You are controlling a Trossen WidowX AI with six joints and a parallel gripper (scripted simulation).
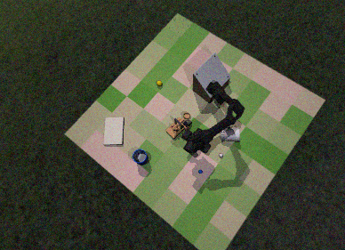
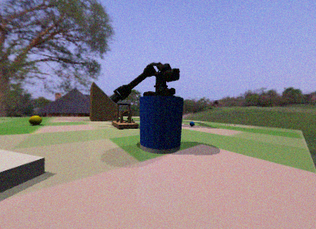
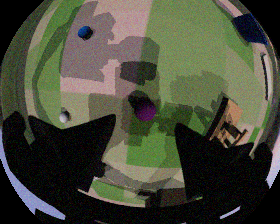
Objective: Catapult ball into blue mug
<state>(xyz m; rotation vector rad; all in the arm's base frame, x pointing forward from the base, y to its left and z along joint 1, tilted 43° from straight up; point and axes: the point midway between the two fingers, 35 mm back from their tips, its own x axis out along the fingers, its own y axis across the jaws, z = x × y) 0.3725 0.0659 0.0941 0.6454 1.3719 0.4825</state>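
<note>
The purple ball lies 10 mm behind my gripper tip and 50 mm below it. Also, from my gripper tip: blue ball (130 mm ahead, 110 mm to the left, 50 mm below); wooden catapult (80 mm behind, 150 mm to the right, 10 mm below); tiny pale ball (40 mm behind, 170 mm to the left, 50 mm below).
</note>
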